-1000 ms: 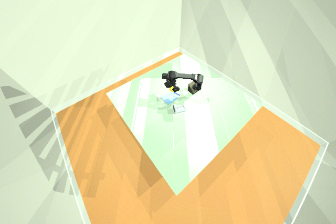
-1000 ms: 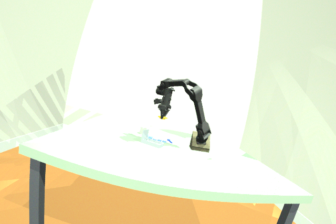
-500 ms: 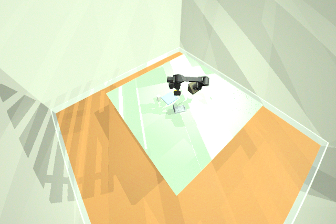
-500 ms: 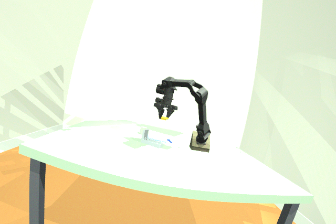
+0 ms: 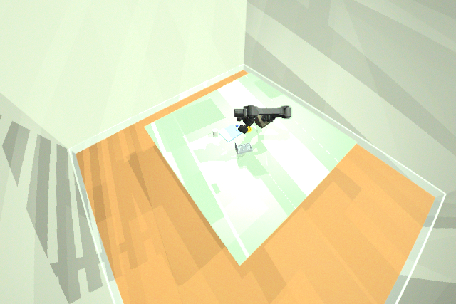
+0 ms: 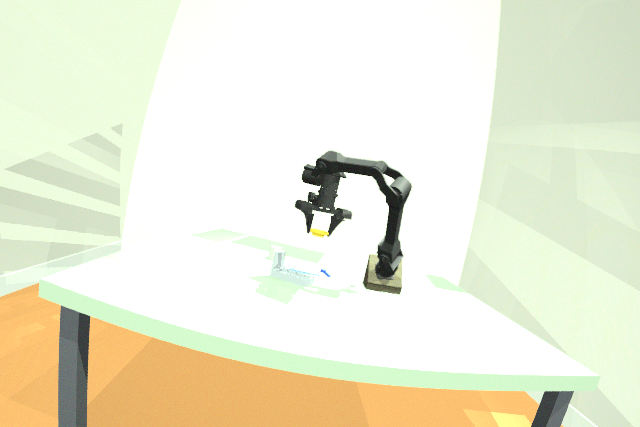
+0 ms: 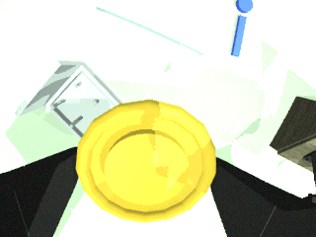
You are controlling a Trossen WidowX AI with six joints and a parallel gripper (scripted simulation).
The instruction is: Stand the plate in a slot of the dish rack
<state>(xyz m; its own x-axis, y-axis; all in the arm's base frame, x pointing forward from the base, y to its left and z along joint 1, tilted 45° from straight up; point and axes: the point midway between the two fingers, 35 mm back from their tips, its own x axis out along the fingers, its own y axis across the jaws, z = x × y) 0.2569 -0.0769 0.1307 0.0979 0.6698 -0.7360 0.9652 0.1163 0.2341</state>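
Right now my gripper tip is 13 cm above the dish rack, 6 cm short of it and 4 cm to the right of it. Also, from my gripper tip: light blue mat (16 cm to the right, 16 cm below, 2 cm ahead); then blue spoon (15 cm to the right, 15 cm below, 8 cm behind); then yellow plate (1 cm above).
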